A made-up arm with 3 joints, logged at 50 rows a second.
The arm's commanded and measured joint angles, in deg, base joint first. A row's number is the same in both.
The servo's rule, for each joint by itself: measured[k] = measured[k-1] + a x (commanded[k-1-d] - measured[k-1]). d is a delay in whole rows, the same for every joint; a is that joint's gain. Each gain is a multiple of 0.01, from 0.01 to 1. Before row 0 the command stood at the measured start. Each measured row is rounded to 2 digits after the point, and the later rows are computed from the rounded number. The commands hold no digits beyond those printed.
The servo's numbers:
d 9
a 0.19 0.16 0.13
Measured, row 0:
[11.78, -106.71, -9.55]
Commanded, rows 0 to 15:
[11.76, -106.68, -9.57]
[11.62, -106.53, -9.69]
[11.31, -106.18, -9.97]
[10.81, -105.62, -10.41]
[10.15, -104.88, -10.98]
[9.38, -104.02, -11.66]
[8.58, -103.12, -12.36]
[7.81, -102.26, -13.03]
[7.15, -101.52, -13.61]
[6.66, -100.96, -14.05]
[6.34, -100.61, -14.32]
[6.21, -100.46, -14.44]
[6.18, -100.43, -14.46]
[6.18, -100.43, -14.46]
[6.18, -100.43, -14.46]
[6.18, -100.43, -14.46]
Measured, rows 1 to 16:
[11.78, -106.71, -9.55]
[11.78, -106.71, -9.55]
[11.78, -106.71, -9.55]
[11.78, -106.71, -9.55]
[11.78, -106.71, -9.55]
[11.78, -106.71, -9.55]
[11.78, -106.71, -9.55]
[11.78, -106.71, -9.55]
[11.78, -106.71, -9.55]
[11.78, -106.71, -9.55]
[11.75, -106.68, -9.57]
[11.67, -106.60, -9.62]
[11.51, -106.44, -9.72]
[11.25, -106.19, -9.88]
[10.89, -105.84, -10.11]
[10.45, -105.40, -10.40]

